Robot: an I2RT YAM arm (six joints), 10 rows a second.
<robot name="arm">
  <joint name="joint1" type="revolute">
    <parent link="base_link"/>
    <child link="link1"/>
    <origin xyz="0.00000 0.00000 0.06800" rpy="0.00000 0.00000 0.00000"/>
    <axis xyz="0 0 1"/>
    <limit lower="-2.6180" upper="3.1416"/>
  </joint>
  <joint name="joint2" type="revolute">
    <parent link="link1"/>
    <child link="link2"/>
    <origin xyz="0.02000 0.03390 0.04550" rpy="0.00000 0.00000 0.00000"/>
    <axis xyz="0 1 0"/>
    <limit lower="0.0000" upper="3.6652"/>
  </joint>
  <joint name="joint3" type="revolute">
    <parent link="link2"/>
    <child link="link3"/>
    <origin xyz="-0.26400 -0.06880 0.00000" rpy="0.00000 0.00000 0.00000"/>
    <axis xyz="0 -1 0"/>
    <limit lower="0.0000" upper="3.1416"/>
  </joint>
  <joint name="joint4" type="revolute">
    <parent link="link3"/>
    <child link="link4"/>
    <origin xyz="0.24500 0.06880 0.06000" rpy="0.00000 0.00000 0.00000"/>
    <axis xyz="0 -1 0"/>
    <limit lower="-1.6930" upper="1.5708"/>
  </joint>
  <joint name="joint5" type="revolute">
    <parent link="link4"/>
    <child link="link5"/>
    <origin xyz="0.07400 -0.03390 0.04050" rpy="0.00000 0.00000 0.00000"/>
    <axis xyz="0 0 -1"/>
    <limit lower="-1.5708" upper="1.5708"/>
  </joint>
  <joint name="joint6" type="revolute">
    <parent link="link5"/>
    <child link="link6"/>
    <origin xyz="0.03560 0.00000 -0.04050" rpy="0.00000 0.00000 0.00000"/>
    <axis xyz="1 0 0"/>
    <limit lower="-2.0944" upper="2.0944"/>
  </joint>
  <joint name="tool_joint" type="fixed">
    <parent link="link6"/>
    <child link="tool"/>
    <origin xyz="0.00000 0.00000 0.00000" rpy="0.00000 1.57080 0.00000"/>
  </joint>
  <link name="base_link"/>
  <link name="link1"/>
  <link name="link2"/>
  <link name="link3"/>
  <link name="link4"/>
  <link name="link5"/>
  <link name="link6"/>
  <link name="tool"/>
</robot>
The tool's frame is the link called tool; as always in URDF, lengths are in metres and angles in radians.
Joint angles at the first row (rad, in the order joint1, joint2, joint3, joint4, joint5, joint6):
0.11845, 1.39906, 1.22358, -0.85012, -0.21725, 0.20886
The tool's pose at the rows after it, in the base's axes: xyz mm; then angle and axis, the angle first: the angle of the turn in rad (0 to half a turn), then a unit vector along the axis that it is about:
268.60 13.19 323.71 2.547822 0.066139 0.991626 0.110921
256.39 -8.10 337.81 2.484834 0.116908 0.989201 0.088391
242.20 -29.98 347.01 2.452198 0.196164 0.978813 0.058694
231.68 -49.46 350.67 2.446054 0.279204 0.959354 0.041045
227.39 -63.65 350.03 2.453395 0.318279 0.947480 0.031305
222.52 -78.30 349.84 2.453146 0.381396 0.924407 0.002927
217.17 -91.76 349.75 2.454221 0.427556 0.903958 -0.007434
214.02 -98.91 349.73 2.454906 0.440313 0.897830 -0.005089
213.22 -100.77 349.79 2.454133 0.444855 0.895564 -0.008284
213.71 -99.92 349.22 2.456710 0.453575 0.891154 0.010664
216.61 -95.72 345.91 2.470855 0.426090 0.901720 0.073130
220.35 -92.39 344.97 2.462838 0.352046 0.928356 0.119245
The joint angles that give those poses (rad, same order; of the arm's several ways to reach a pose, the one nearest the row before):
0.02957, 1.33003, 1.26059, -0.88368, -0.14782, 0.21001
-0.04751, 1.27433, 1.26404, -0.88942, -0.11503, 0.22792
-0.13219, 1.22742, 1.26405, -0.91078, -0.06200, 0.28591
-0.21460, 1.20414, 1.26402, -0.93098, -0.02843, 0.36220
-0.27675, 1.20414, 1.26404, -0.94016, -0.02537, 0.38053
-0.33360, 1.20410, 1.26398, -0.94281, 0.03147, 0.43774
-0.39312, 1.20412, 1.26401, -0.94434, 0.04405, 0.47474
-0.42897, 1.20411, 1.26399, -0.94433, 0.02613, 0.47360
-0.43698, 1.20412, 1.26401, -0.94358, 0.02995, 0.47437
-0.43698, 1.20450, 1.26248, -0.94357, 0.00248, 0.50374
-0.43506, 1.20794, 1.25258, -0.93938, -0.12645, 0.49231
-0.43506, 1.21480, 1.24952, -0.92755, -0.25806, 0.38130

